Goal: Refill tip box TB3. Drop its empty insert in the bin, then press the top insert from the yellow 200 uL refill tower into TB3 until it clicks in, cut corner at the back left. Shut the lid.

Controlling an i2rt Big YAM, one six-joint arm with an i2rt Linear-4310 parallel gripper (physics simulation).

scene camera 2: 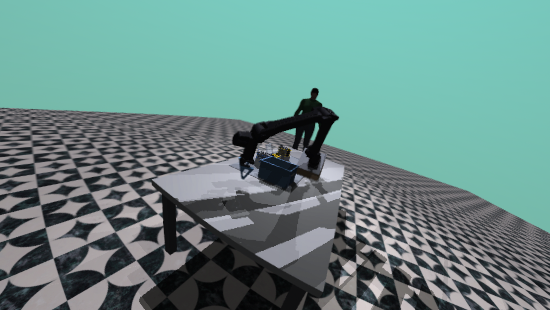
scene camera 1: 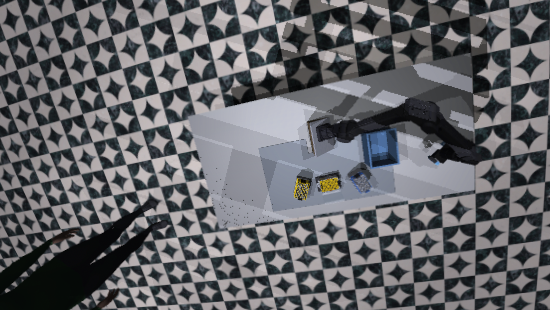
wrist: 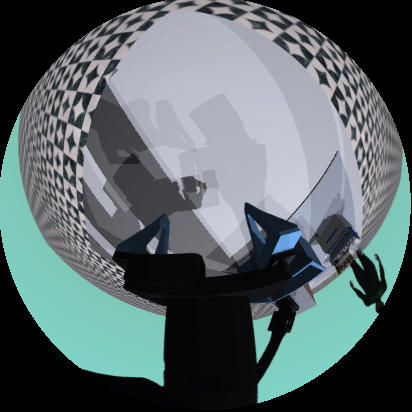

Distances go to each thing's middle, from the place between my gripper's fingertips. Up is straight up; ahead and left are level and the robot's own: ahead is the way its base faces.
Now: the blue bin [scene camera 1: 380,147] 90 mm behind my hand, 310 mm to the right of it and 20 mm below it. From my hand the other things lie so: blue-grey tip box [wrist: 338,239] 110 mm ahead, 450 mm to the right, 20 mm below.
